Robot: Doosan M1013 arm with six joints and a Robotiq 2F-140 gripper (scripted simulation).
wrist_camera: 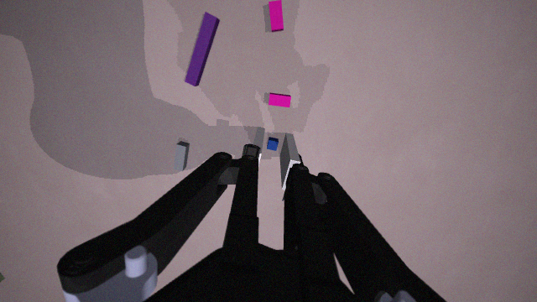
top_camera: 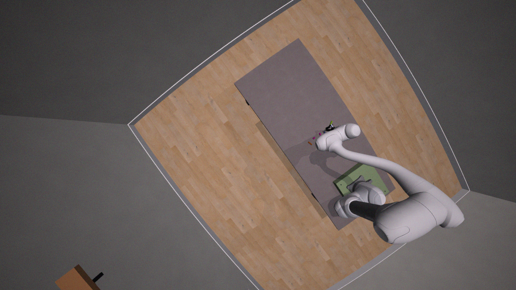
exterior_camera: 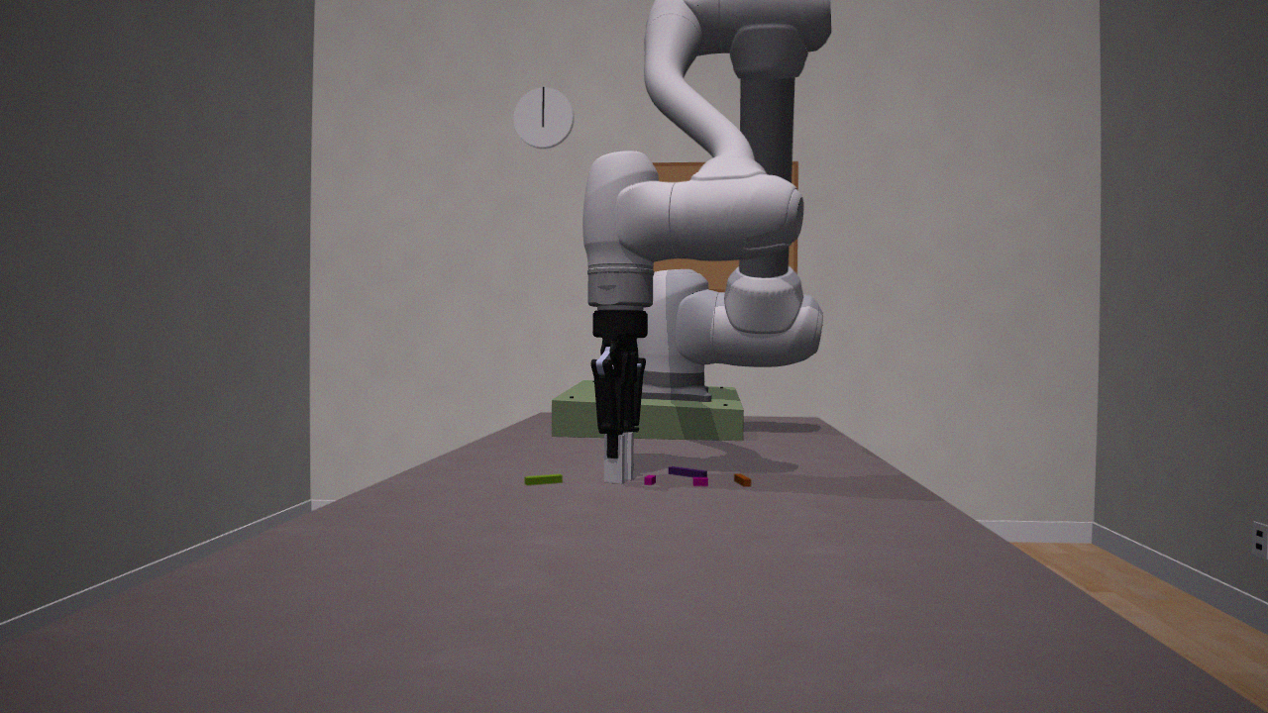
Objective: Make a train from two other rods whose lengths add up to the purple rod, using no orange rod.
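Right now the grey rod is 100 mm behind my hand and 30 mm below it. Also, from my hand: blue rod: 30 mm below; purple rod: 100 mm to the left, 50 mm behind, 30 mm below; lime rod: 100 mm to the right, 30 mm below, 30 mm ahead.
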